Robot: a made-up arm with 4 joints.
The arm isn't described. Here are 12 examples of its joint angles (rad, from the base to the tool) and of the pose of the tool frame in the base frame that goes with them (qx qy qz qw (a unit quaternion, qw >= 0); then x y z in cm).
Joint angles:
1: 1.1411 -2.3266 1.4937 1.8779
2: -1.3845 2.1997 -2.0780 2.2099
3: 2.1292 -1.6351 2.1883 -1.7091
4: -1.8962 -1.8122 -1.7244 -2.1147
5: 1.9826 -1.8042 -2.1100 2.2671
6: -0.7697 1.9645 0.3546 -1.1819
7: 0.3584 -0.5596 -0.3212 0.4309
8: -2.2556 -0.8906 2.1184 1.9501
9: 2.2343 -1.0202 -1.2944 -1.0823
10: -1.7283 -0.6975 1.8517 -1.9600
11: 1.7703 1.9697 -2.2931 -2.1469
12: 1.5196 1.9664 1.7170 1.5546
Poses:
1: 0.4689 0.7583 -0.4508 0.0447 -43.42 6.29 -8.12
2: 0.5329 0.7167 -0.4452 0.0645 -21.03 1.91 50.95
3: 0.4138 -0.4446 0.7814 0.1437 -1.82 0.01 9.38
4: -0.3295 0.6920 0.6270 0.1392 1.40 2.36 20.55
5: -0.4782 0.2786 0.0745 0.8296 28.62 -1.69 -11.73
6: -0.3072 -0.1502 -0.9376 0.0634 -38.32 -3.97 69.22
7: 0.0735 -0.3118 -0.4635 0.8262 -42.60 -5.75 20.04
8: 0.6262 -0.3888 -0.1906 0.6484 41.14 -10.55 29.64
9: -0.2516 -0.8479 -0.4596 0.0804 -4.97 19.80 -13.02
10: 0.7736 0.4935 -0.3597 0.1694 14.83 24.76 30.82
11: 0.3326 0.4255 -0.1679 0.8247 14.07 -15.72 -46.85
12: -0.6309 -0.5441 -0.4151 0.3655 -22.95 5.82 -10.23
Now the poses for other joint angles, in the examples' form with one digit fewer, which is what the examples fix.
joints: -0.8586 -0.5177 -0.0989 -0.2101
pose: -0.080 0.369 -0.132 0.917 -4.1 0.7 47.0
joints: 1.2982 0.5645 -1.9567 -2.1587
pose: 0.803 0.532 -0.076 0.258 -15.0 23.5 -41.8
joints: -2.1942 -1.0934 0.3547 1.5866
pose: 0.872 -0.278 0.399 0.050 47.2 10.7 49.8
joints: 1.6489 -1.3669 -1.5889 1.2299
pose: -0.462 0.622 0.494 0.395 1.0 9.0 -34.3
